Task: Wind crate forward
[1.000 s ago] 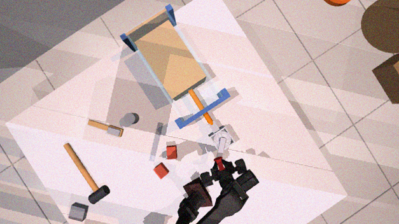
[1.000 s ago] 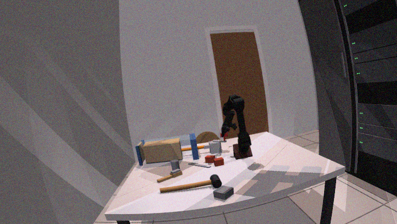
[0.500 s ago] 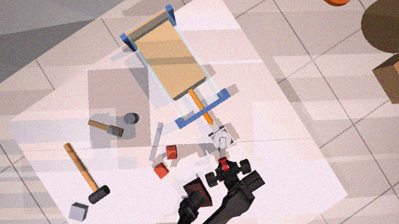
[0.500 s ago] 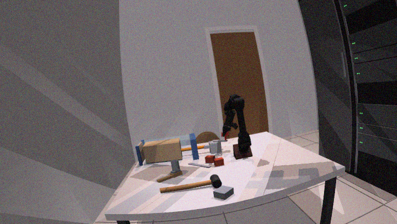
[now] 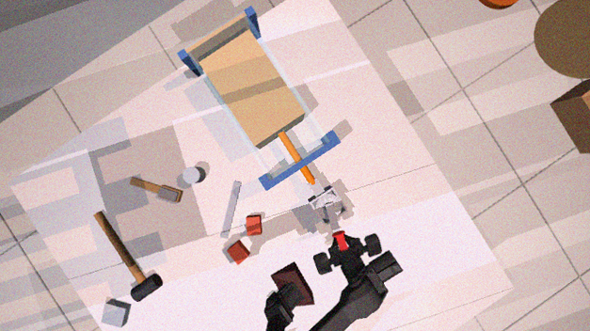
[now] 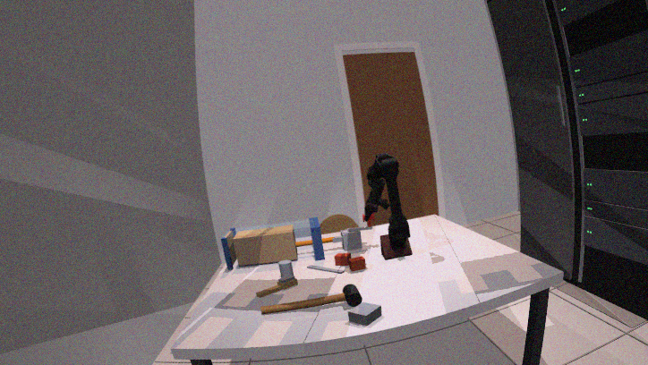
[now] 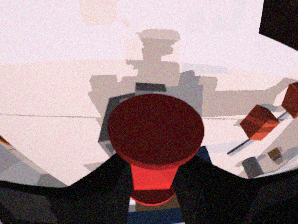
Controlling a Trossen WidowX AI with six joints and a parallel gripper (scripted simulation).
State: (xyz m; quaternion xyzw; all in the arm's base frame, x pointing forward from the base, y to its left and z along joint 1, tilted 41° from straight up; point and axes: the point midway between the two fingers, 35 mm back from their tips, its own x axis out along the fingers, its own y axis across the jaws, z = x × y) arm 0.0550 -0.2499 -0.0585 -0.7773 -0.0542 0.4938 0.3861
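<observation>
Now: gripper tip 10 cm above the grey winch, 7 cm short of it and 4 cm to the left of it. The rest, counted from my gripper tip: red knob (1 cm behind); then blue steel frame (24 cm ahead, 4 cm to the right, 3 cm below); then grey crank bar (3 cm below, 2 cm ahead, 1 cm to the right).
</observation>
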